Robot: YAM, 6 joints.
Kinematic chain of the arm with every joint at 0, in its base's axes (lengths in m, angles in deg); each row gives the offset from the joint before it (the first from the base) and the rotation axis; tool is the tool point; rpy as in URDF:
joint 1: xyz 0 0 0.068 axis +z
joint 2: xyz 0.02 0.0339 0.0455 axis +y
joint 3: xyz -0.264 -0.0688 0 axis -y
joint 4: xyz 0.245 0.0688 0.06 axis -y
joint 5: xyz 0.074 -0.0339 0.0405 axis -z
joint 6: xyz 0.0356 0 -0.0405 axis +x
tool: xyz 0 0 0 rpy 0 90 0
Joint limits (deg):
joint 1: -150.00..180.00
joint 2: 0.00..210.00
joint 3: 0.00..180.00
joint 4: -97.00..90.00
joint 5: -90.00..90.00
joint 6: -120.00..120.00
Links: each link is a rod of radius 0.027 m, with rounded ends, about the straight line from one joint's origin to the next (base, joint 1, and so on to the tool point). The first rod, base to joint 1, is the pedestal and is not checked.
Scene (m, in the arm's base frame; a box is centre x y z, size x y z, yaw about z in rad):
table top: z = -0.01
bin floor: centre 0.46 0.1 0 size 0.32 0.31 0.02 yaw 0.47
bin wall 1: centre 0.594 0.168 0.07 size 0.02 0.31 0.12 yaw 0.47
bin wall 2: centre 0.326 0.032 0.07 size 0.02 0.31 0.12 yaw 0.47
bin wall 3: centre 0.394 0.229 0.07 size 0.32 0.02 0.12 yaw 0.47
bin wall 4: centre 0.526 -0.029 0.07 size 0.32 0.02 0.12 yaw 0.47
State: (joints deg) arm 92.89 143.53 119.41 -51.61 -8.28 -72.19
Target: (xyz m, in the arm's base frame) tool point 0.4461 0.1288 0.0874
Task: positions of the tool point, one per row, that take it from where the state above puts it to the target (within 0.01 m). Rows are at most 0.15 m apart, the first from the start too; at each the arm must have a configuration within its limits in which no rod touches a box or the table.
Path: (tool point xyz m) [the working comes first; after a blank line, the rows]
Joints at the target: 15.92 141.63 109.28 -58.56 -2.39 -72.19
Straight joint move there: touches bin wall 3.

1: 0.0822 0.4950 0.1364
2: 0.1882 0.4585 0.1534
3: 0.2818 0.3993 0.1700
4: 0.3581 0.3214 0.1862
5: 0.4137 0.2294 0.2021
6: 0.4461 0.1288 0.2176
7: 0.4461 0.1288 0.0874

